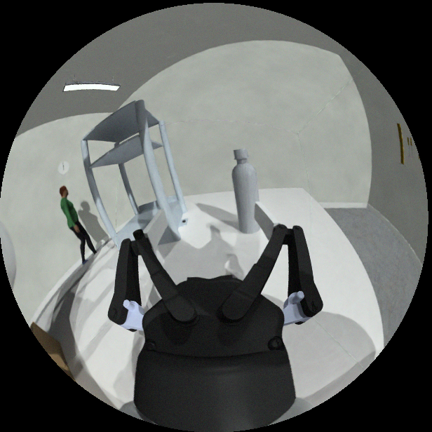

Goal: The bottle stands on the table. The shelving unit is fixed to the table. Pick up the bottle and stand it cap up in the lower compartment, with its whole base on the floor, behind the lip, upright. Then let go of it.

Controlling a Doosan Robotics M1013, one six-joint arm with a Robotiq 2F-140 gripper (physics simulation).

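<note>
The grey bottle (245,195) stands upright, cap up, on the white table (287,200). My gripper (209,212) is wide open and empty. The bottle is beyond the fingertips, toward the right finger, whose pad hides a little of the bottle's lower right side. The pale blue-grey shelving unit (117,125) stands on the table at the left, with a top board, a middle board and a floor board joined by corner posts. The left finger pad covers part of its base. The lower compartment is between the middle board and the floor board.
The shelving unit's near posts rise just beyond the left finger, left of the bottle. A bolt-like dark spot (185,221) shows at its base corner. A person in green (70,210) stands beyond the table at the left. A brown object (50,347) shows at the lower left.
</note>
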